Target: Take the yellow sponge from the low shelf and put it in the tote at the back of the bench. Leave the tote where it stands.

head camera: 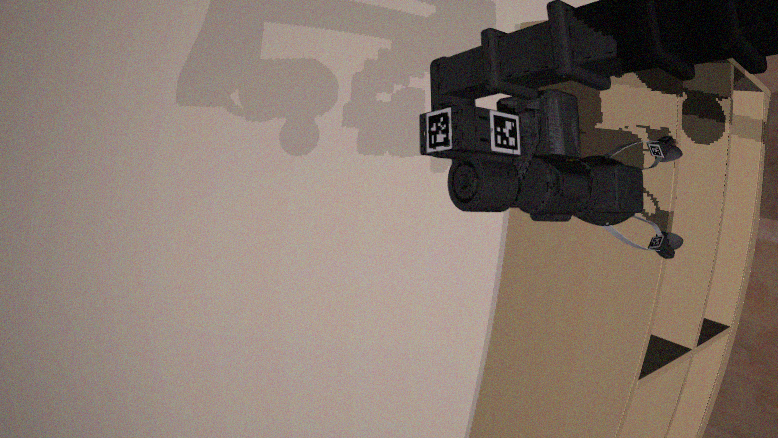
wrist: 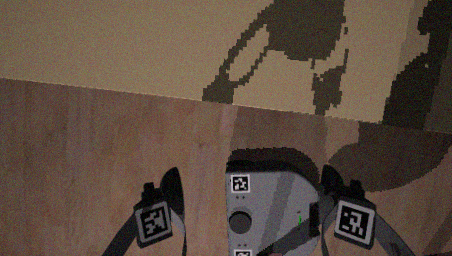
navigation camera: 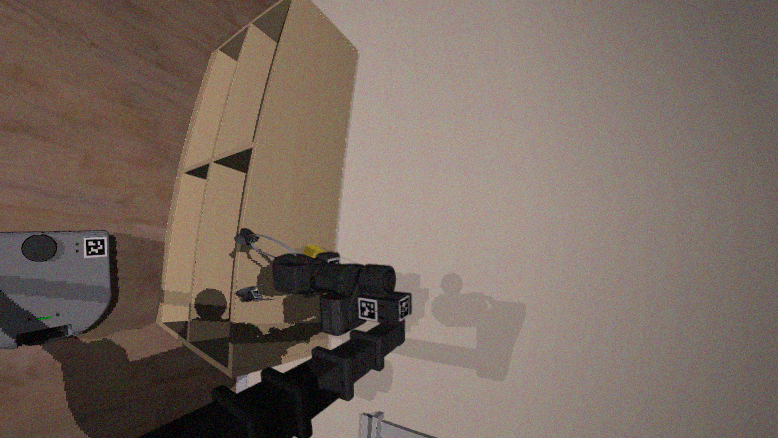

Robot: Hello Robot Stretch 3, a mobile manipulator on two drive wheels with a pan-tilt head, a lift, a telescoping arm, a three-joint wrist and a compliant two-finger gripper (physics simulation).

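Pixels of known places: gripper, between the fingertips: [head camera: 675,197] [navigation camera: 240,264]; robot's base, origin of its link: [navigation camera: 40,246].
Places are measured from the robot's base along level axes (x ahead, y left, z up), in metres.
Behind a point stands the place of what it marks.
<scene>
The yellow sponge [navigation camera: 314,250] {y -0.608, x -0.019, z 0.653 m} shows partly in the navigation view, on top of the low tan shelf [head camera: 571,326] {y -0.582, x 0.190, z 0.610 m} [navigation camera: 304,136] {y -0.606, x 0.338, z 0.610 m} near the wall. The wrist hides the rest of it; it does not show in the head or wrist views. My gripper [head camera: 673,195] {y -0.322, x -0.022, z 0.717 m} [navigation camera: 244,265] {y -0.322, x -0.022, z 0.717 m} [wrist: 249,185] {y -0.322, x -0.022, z 0.717 m} is open, with its two fingers wide apart and no object between them. It is over the shelf's front side, its fingertips pointing away from the wall and the sponge. The sponge is behind the fingers, beside the wrist body. The tote and the bench cannot be made out in these views.
The pale wall [head camera: 217,272] {y -0.802, x 0.087, z 1.144 m} [navigation camera: 544,163] {y -0.823, x 0.214, z 1.283 m} runs along the back of the shelf. My arm [head camera: 517,59] {y -0.271, x -0.100, z 1.069 m} [navigation camera: 337,364] {y -0.218, x -0.086, z 1.067 m} reaches across the shelf's near end. My grey base [navigation camera: 59,277] {y -0.040, x -0.082, z 0.160 m} [wrist: 260,190] stands on the wooden floor [navigation camera: 97,108] {y -0.132, x 0.480, z 0.000 m} [wrist: 75,150] in front. A grey frame part [navigation camera: 371,425] {y -0.671, x -0.604, z 0.797 m} stands at the bottom.
</scene>
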